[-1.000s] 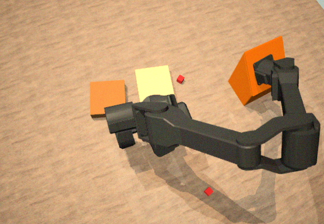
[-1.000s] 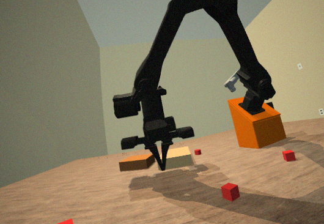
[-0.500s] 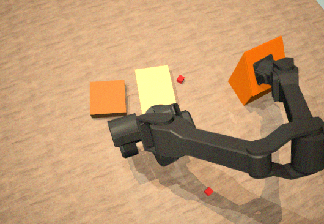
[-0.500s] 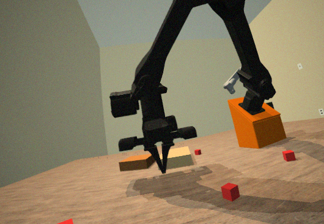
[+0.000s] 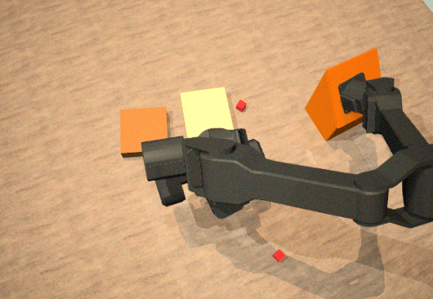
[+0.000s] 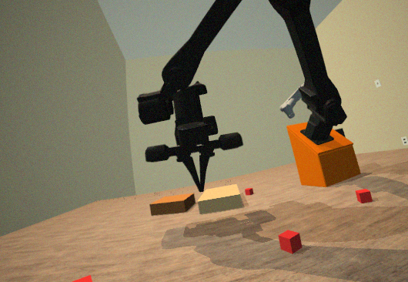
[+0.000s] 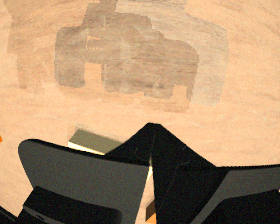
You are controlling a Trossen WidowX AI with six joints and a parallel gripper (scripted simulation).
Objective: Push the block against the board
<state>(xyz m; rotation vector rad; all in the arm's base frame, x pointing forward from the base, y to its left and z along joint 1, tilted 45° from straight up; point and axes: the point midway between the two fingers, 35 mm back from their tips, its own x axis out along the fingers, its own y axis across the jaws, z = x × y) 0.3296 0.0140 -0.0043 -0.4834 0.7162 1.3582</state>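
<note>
Now: the board 120 mm to the right of my gripper tip, 70 mm behind it and 40 mm below it. From my gripper tip the other things lie so: square block (170 mm to the right, 50 mm ahead, 40 mm below).
</note>
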